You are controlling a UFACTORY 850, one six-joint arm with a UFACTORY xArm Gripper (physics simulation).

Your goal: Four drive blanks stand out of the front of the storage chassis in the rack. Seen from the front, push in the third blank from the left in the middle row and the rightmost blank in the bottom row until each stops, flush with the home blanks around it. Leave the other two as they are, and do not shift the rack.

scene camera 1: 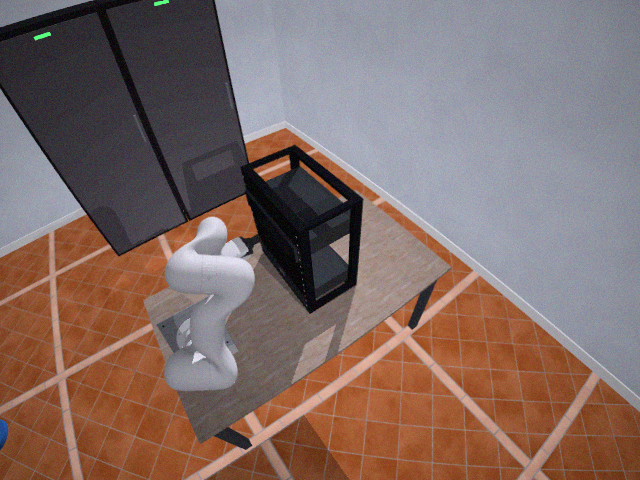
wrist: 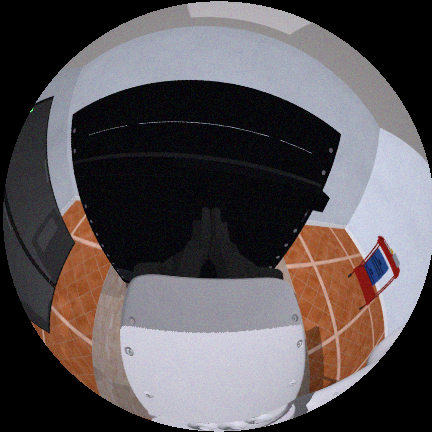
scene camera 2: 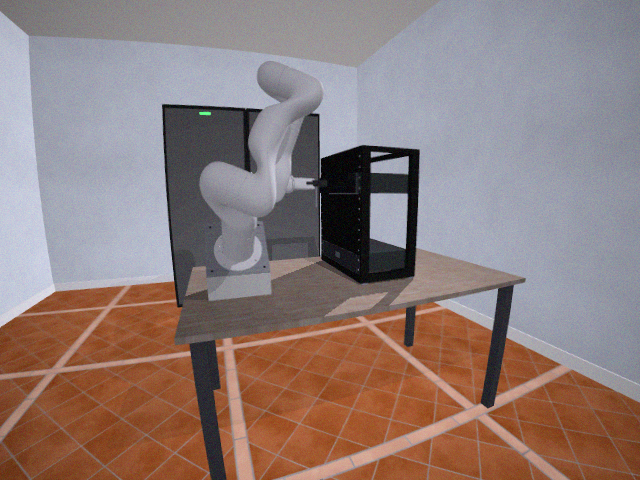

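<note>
The black rack [scene camera 1: 356, 242] [scene camera 2: 364, 217] [wrist: 331, 161] stands upright on the table. The storage chassis [scene camera 2: 390, 182] is in its upper part; its front is nearly black, so single blanks and their depths cannot be told apart. In the wrist view a dark block [wrist: 320, 200] juts past the rack's right edge, seemingly a blank standing out; its row is unclear. My gripper [scene camera 1: 257, 239] [scene camera 2: 324, 182] [wrist: 208, 218] is shut and empty. It points level at the chassis front, with its tips at or very near it; contact cannot be told. The tips cover part of the front in the wrist view.
A lower dark unit [scene camera 1: 330, 266] [scene camera 2: 387, 255] sits at the rack's bottom. The wooden table [scene camera 1: 398, 248] [scene camera 2: 460, 273] [wrist: 105, 340] bears rack and arm. Tall dark cabinets [scene camera 1: 67, 129] [scene camera 2: 206, 206] [wrist: 30, 210] stand behind. A red cart [wrist: 366, 285] stands on the floor at right in the wrist view.
</note>
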